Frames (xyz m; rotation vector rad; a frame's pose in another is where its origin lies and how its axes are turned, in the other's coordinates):
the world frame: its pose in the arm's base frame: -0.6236 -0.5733 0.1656 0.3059 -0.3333 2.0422
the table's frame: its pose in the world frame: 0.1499 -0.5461 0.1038 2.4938 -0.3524 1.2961
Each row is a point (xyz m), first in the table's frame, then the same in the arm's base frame.
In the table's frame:
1: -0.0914 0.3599 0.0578
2: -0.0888 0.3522 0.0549
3: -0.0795 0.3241 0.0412
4: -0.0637 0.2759 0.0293
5: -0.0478 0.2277 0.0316
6: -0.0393 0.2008 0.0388
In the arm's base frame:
1: 0.1610 -0.1699 0.3153
2: 0.1532 -0.1729 0.3175
3: 0.1250 -0.1868 0.3259
4: 0.0758 -0.1993 0.3379
5: 0.0259 -0.1978 0.3472
6: -0.0023 -0.1913 0.3508

